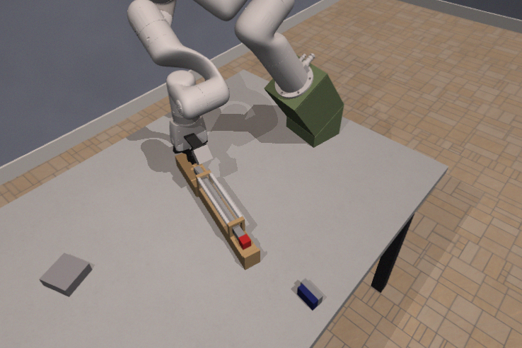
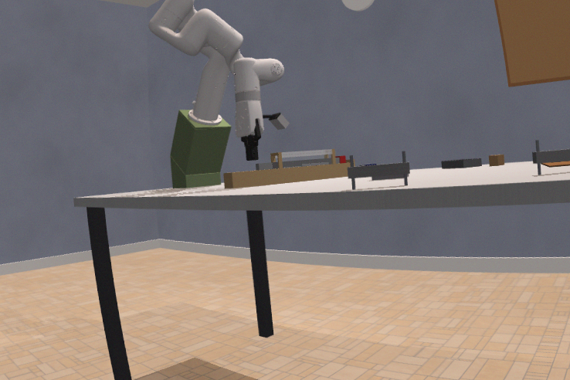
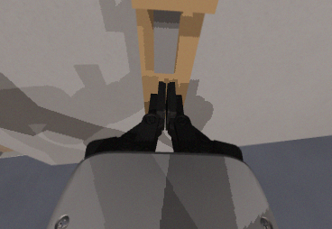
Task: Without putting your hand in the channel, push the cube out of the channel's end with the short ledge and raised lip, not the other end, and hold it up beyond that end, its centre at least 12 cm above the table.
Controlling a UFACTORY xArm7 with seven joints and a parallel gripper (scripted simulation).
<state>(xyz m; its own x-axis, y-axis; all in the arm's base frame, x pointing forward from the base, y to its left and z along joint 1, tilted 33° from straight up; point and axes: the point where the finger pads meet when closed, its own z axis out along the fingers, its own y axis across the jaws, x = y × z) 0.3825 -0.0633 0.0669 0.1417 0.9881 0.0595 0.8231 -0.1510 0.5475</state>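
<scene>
Now: hand 180 mm to the right of the wooden channel, 40 mm above it and 30 mm short of it. Also, from my hand: brown cube 550 mm ahead, 500 mm to the left, 80 mm below; flat grey block 430 mm ahead, 80 mm to the left, 80 mm below; blue block 520 mm to the left, 80 mm below, 10 mm ahead.
</scene>
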